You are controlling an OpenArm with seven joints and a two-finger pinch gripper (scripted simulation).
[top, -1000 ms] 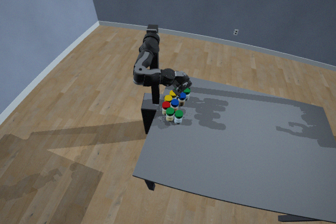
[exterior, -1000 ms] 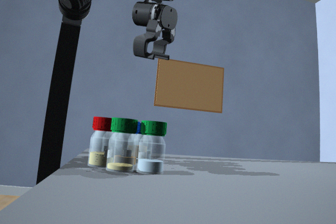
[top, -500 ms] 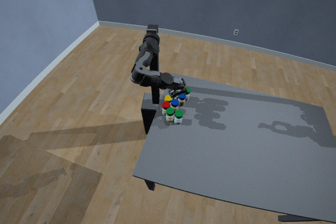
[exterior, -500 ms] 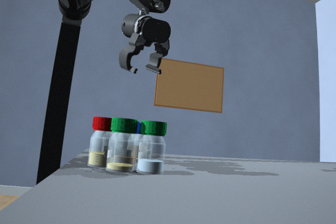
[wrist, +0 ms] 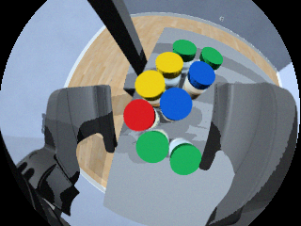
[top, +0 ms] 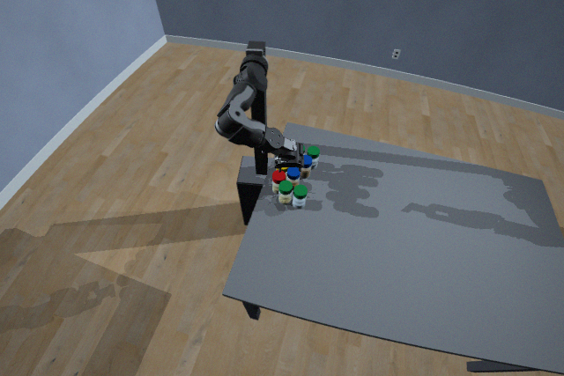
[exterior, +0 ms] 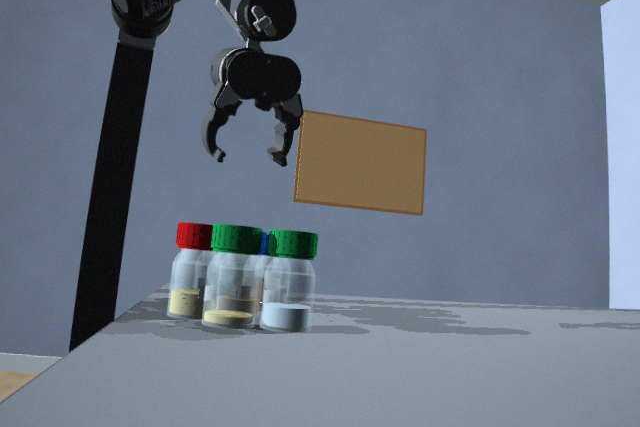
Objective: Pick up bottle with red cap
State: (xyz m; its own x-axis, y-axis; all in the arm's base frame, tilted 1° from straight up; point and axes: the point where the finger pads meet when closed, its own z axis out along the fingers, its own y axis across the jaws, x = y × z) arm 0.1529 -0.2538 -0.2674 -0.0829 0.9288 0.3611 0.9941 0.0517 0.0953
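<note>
Right now the red-capped bottle is 40 mm behind my hand, 10 mm to the left of it and 140 mm below it. Also, from my hand: yellow-capped bottle 30 mm behind, 70 mm to the left, 140 mm below; then green-capped bottle 10 mm behind, 40 mm to the right, 140 mm below.
</note>
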